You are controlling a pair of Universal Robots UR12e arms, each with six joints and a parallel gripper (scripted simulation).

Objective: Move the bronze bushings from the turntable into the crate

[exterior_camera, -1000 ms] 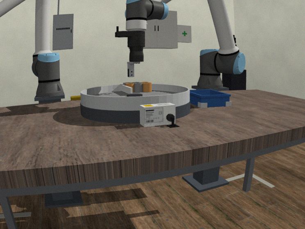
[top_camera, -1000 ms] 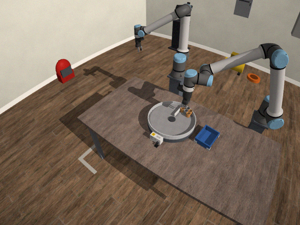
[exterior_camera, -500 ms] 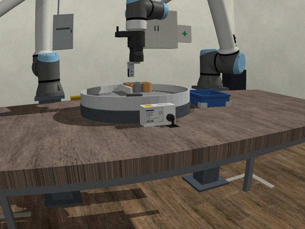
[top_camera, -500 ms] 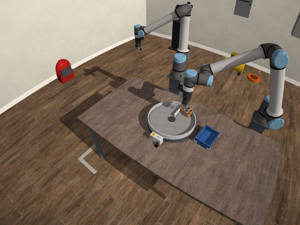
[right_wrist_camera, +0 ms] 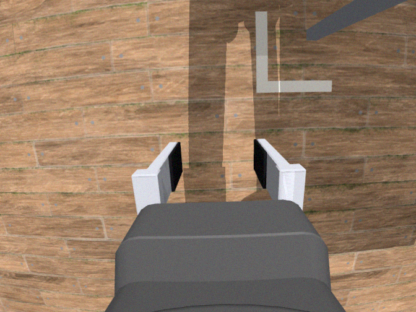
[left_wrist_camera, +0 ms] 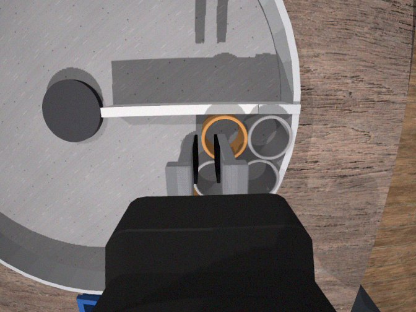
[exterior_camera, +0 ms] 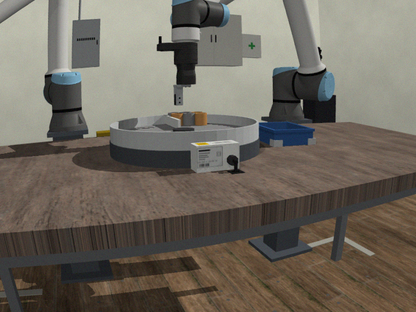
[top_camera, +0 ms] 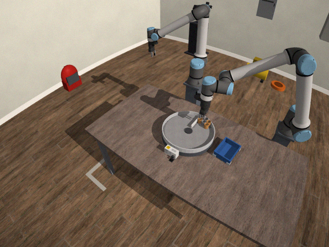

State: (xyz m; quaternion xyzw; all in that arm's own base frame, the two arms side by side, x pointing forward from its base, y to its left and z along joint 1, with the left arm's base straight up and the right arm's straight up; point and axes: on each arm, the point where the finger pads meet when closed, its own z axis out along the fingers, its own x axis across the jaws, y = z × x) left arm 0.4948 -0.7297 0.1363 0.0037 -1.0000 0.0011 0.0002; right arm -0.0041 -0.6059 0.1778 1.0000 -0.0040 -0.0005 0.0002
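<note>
The turntable lies 130 mm ahead of my left hand, 10 mm to the right of it and 80 mm below it. The rest, counted from my left hand: blue crate (70 mm ahead, 320 mm to the left, 110 mm below).
</note>
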